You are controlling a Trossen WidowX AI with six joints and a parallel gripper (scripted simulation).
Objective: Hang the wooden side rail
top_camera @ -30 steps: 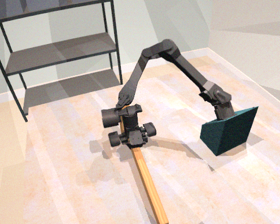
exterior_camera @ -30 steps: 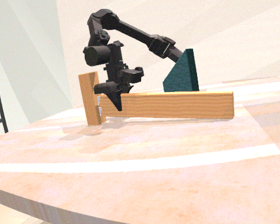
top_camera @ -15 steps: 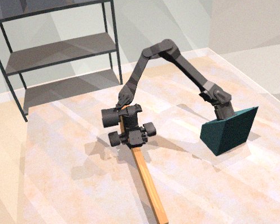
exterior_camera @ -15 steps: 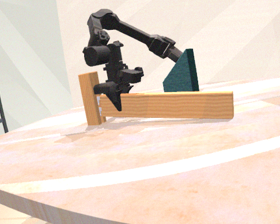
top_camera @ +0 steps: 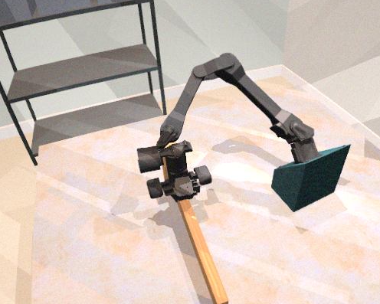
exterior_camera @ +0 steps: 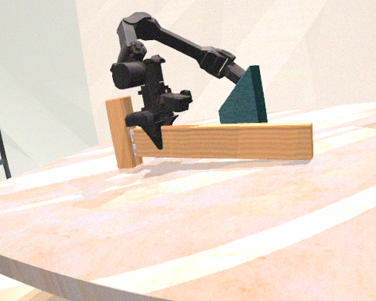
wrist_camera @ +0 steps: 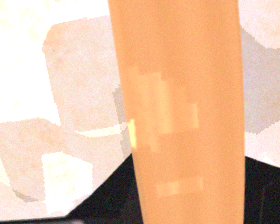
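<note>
Now: gripper tip 110 mm to the left of the headboard post and 40 mm below it.
</note>
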